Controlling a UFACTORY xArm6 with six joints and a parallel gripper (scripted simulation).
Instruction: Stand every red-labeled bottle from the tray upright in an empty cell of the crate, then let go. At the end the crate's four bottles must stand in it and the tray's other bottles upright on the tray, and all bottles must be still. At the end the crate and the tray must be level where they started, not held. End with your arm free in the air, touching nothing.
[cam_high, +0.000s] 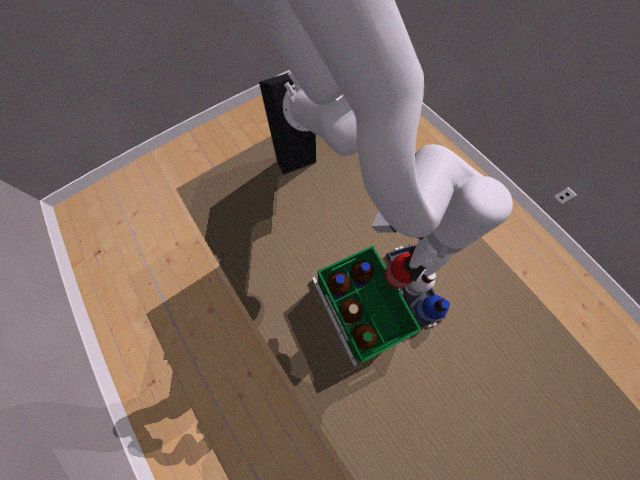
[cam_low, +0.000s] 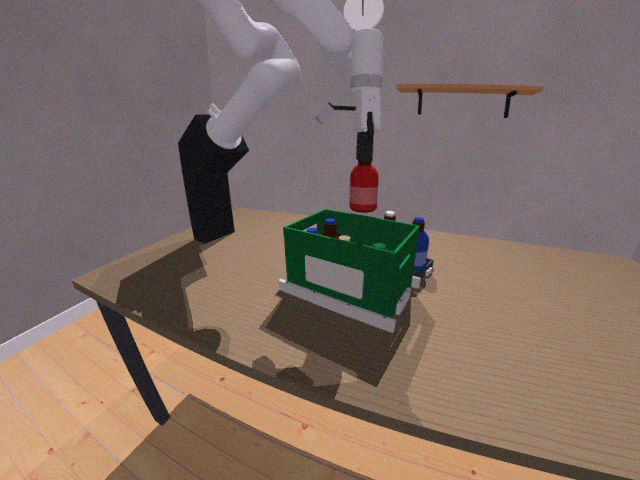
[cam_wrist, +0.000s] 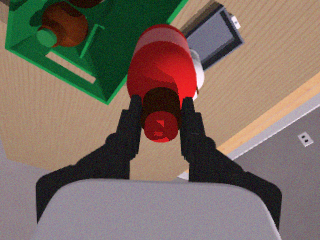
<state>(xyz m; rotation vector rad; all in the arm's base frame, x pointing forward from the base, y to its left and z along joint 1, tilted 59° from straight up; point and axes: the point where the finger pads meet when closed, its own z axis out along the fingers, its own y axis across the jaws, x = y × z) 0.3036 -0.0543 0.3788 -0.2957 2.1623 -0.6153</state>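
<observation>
My gripper is now 7 cm above the red-labeled bottle. The rest, counted from my hand: green crate: 4 cm behind, 10 cm to the right, 25 cm below; white-labeled bottle: 10 cm ahead, 6 cm to the left, 25 cm below; blue-labeled bottle: 16 cm ahead, 1 cm to the right, 25 cm below.
</observation>
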